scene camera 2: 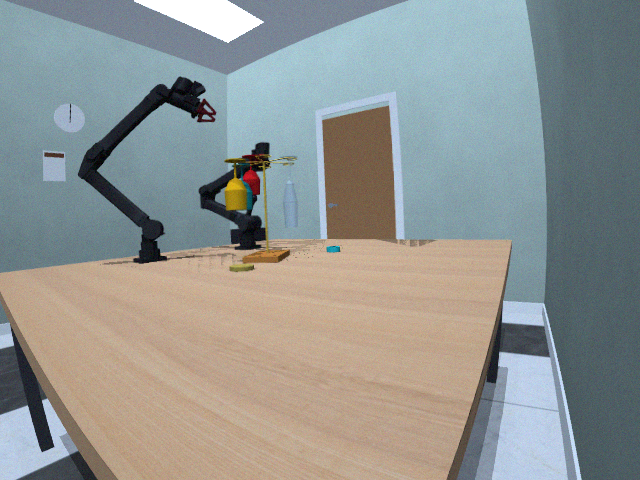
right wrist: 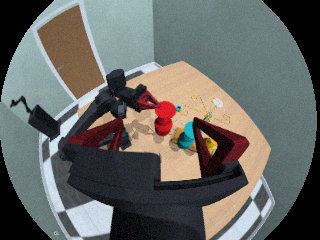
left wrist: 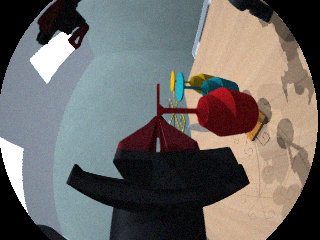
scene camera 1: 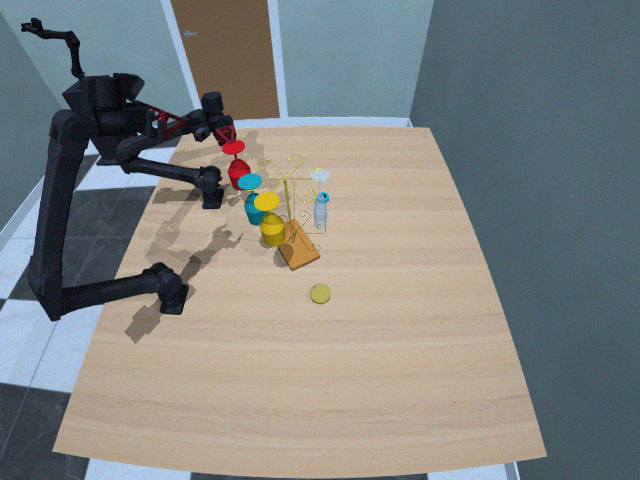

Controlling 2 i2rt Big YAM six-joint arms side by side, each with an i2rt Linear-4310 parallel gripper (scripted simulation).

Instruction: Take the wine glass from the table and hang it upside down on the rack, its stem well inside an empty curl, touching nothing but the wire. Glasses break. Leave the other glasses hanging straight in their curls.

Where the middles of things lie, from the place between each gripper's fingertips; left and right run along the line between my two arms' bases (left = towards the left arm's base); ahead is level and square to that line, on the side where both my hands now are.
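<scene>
The red wine glass (left wrist: 225, 112) has my left gripper 7 cm above it, 2 cm to the left of it and 1 cm short of it. Counting from my left hand, I find the yellow glass (scene camera 1: 272, 228) 16 cm ahead, 21 cm to the right and 13 cm below, while the teal glass (scene camera 1: 255, 216) is 8 cm ahead of that same hand, 13 cm to the right of it and 13 cm below it.
As for my right hand (scene camera 1: 174, 117), the red wine glass is 10 cm ahead of it, 12 cm to the left of it and 25 cm below it. The yellow glass is 24 cm ahead of my right hand, 6 cm to the right and 31 cm below. The teal glass, also 31 cm below my right hand, is 17 cm ahead of it and 2 cm to the left.
</scene>
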